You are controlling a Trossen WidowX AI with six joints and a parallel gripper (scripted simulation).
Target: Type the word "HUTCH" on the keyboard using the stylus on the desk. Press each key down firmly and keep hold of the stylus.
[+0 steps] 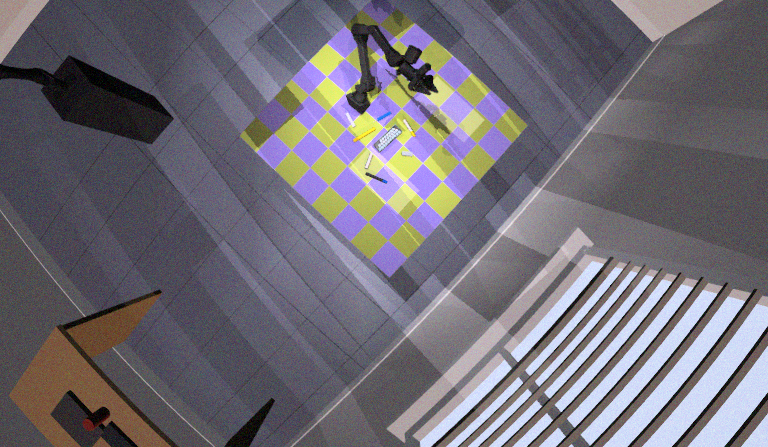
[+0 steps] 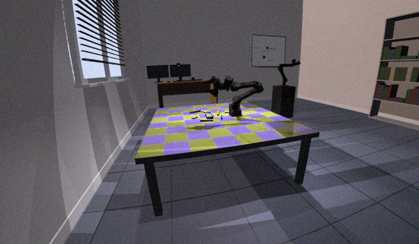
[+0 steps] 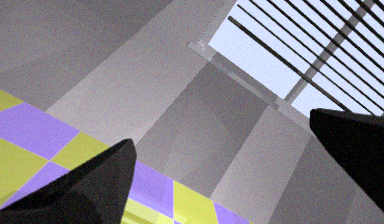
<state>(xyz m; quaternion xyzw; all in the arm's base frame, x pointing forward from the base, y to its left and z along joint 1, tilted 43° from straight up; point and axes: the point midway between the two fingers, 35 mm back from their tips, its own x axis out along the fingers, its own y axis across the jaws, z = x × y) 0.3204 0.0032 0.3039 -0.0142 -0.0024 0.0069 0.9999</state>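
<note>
Now: the blue stylus 33 cm below my gripper tip, 19 cm behind it and 18 cm to the right of it. Round my gripper tip: yellow pen: 33 cm below, 32 cm to the right, 19 cm behind; dark pen: 44 cm to the right, 33 cm below, 8 cm ahead.
</note>
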